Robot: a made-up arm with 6 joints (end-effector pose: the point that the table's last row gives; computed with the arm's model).
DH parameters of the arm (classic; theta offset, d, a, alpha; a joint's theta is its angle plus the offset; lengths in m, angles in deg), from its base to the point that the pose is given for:
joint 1: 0 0.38 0 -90
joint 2: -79.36 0 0.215 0
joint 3: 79.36 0 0.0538 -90
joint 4: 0 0.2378 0 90
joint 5: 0 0 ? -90
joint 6: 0 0.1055 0 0
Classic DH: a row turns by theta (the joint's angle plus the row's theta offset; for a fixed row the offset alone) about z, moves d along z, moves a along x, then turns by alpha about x.
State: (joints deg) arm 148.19 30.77 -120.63 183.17 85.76 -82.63
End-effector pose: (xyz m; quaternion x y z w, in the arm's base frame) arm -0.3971 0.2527 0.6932 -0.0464 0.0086 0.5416 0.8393
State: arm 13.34 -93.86 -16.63 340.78 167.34 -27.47
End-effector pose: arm -0.0453 -0.0459 0.4175 0.8566 0.1844 -0.4793 0.0512
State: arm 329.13 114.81 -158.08 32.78 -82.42 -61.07
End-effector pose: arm 0.3124 -0.2596 0.2351 0.4920 -0.1426 0.5253 0.6794
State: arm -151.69 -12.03 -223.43 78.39 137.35 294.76
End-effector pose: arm 0.2364 -0.0198 0.6952 0.8002 0.1098 -0.2523 0.5329
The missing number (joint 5, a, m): 0.0827
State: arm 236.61 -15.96 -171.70 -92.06 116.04 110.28
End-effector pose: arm -0.0470 0.1667 0.8497 -0.8204 -0.2159 0.3648 0.3837
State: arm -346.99 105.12 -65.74 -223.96 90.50 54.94
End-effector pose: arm 0.0726 0.0925 -0.0431 0.1513 0.8379 0.5048 0.1423
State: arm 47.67 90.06 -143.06 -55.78 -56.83 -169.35
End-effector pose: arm 0.2346 0.4215 0.3068 -0.6046 0.3333 0.3661 0.6240
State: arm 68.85 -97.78 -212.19 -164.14 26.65 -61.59
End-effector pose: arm -0.1798 -0.4446 0.1319 0.8352 -0.5048 0.0981 0.1949
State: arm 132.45 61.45 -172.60 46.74 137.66 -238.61
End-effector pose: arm -0.3537 0.2441 0.4896 0.8677 0.3092 -0.1352 0.3649
